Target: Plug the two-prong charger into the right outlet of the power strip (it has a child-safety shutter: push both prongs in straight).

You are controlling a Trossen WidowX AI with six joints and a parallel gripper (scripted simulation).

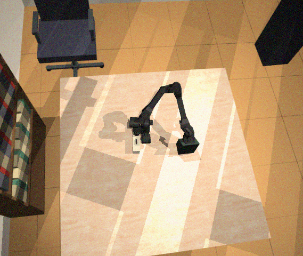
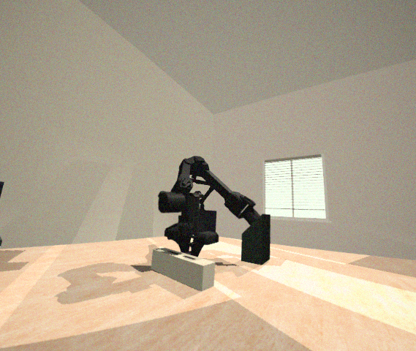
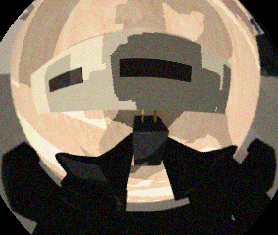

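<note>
Now: the dark charger 2 cm ahead of my gripper tip and 1 cm above it.
</note>
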